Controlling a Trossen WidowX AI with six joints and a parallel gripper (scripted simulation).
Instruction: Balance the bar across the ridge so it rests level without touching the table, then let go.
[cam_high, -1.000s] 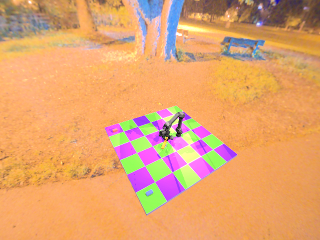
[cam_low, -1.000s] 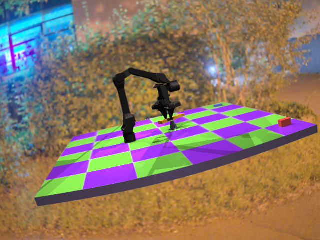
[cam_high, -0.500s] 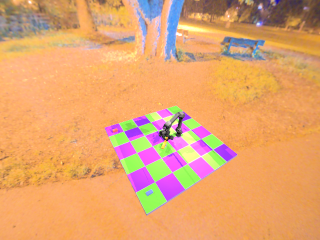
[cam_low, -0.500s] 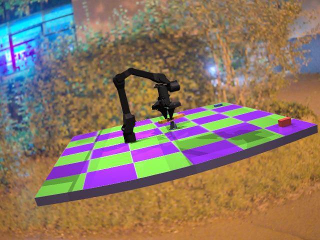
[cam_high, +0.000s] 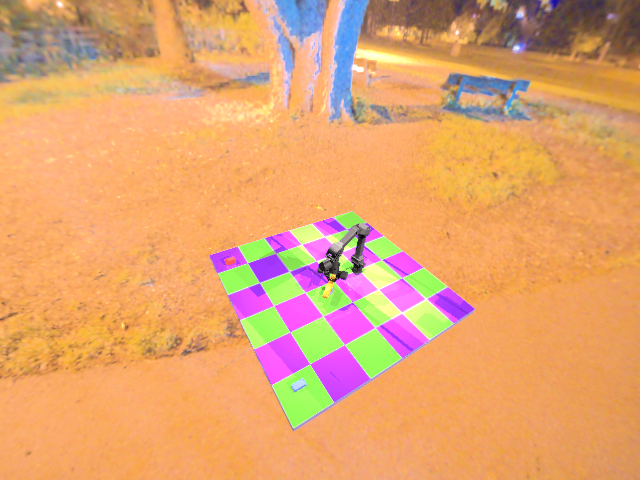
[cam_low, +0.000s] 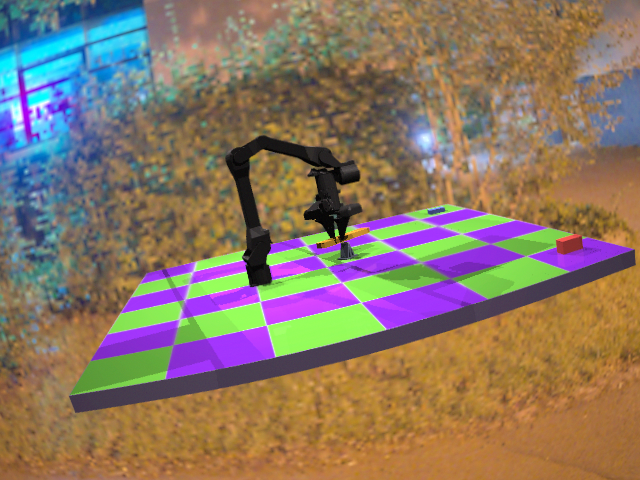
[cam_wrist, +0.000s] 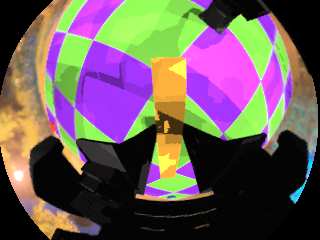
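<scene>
My gripper tip is 20 mm to the right of the bar and 20 mm short of it. The rest, counted from my gripper tip: blue block (490 mm ahead, 450 mm to the left, 50 mm below); red block (550 mm to the right, 490 mm ahead, 50 mm below).
</scene>
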